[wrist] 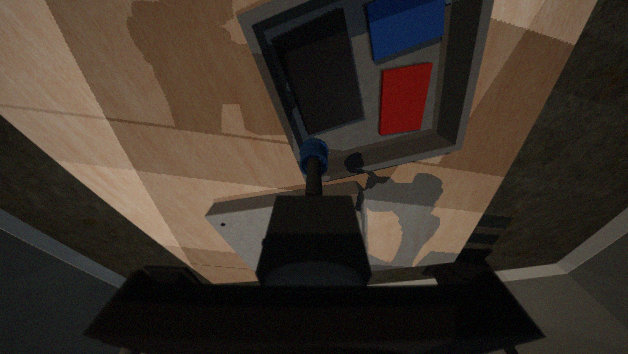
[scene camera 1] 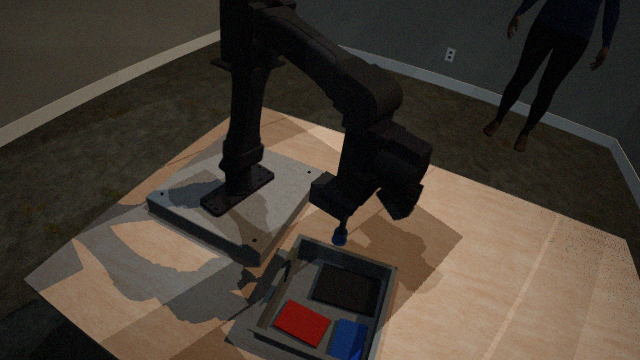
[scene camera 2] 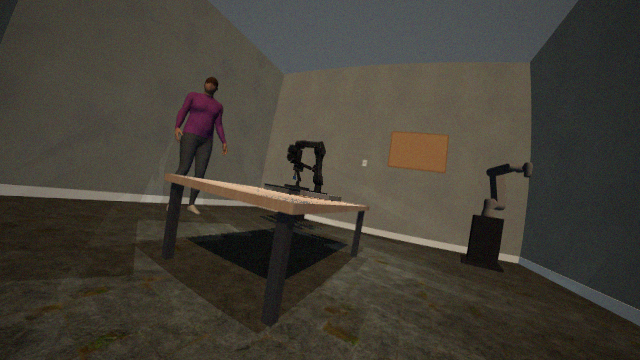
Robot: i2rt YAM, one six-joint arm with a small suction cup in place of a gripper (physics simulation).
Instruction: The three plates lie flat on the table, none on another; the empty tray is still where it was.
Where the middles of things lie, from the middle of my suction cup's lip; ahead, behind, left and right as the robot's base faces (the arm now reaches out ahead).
I see my suction cup 110 mm above the grey tray [scene camera 1: 296, 279], 70 mm to the left of it and 40 mm short of it. Also, from my suction cup: black plate [scene camera 1: 338, 287]: 120 mm below, 50 mm ahead, 10 mm to the right; then red plate [scene camera 1: 296, 320]: 130 mm to the right, 120 mm below, 30 mm ahead; then blue plate [wrist: 388, 34]: 120 mm below, 120 mm ahead, 110 mm to the right.
